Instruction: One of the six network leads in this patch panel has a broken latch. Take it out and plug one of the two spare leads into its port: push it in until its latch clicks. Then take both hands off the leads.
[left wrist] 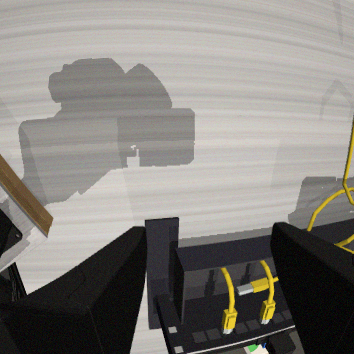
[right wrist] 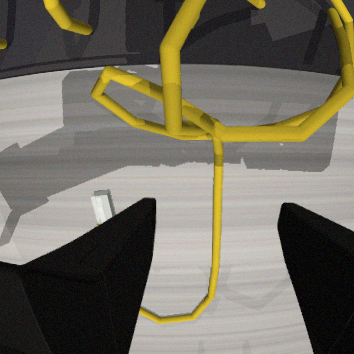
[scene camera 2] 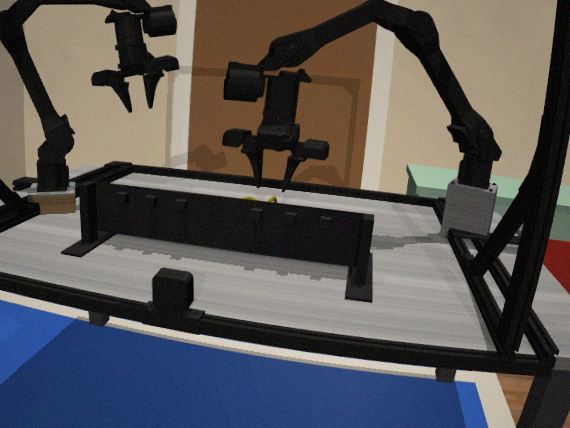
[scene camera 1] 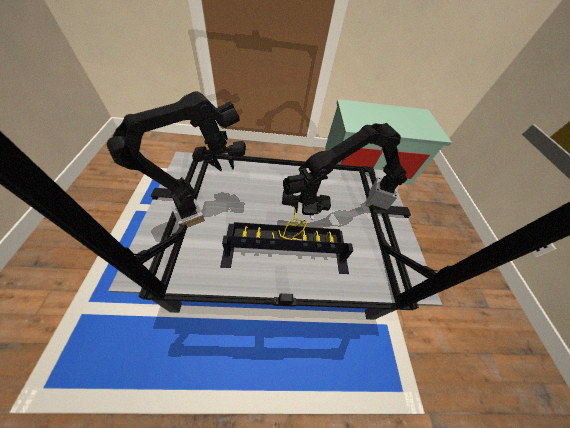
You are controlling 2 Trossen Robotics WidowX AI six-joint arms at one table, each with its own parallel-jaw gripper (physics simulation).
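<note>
The black patch panel holds upright yellow leads; two plugged leads show in the left wrist view. A loose yellow plug with a pale tip lies across behind them. Looped yellow cable rises behind the panel. One pale-tipped plug lies on the table, partly hidden by a right finger. My left gripper is open, high behind the panel's left. My right gripper is open above the table behind the panel; cable shows between its fingers. I cannot tell which latch is broken.
A black frame rail runs along the table's front, with a small black box on it. The panel's feet stand on the grey table. A green cabinet stands behind at the right.
</note>
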